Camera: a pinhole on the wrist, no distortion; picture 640 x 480 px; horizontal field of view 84.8 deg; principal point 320.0 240.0 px. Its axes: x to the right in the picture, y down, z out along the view. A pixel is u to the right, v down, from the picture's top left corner.
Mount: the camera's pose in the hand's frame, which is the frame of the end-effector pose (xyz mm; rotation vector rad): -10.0 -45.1 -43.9 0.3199 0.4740 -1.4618
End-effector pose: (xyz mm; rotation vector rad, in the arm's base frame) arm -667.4 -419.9 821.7 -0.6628 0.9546 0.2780
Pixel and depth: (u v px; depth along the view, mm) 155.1 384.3 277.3
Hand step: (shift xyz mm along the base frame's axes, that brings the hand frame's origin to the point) 266.7 108.6 16.9
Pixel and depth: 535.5 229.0 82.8
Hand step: 65.9 -98.0 53.8
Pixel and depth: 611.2 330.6 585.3
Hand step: 634.9 -448.4 192.4
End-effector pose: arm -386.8 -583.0 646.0 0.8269 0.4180 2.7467
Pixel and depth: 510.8 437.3 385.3
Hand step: -54.1 480.4 131.2
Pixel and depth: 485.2 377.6 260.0
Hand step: 1.9 311.1 62.7
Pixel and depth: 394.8 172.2 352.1
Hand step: 200.8 302.6 69.1
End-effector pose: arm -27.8 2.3 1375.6 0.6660 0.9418 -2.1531
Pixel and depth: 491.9 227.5 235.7
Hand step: -222.9 45.2 165.2
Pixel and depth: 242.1 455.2 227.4
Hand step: -200.1 -138.3 41.1
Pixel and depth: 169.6 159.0 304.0
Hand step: -82.9 -161.9 246.1
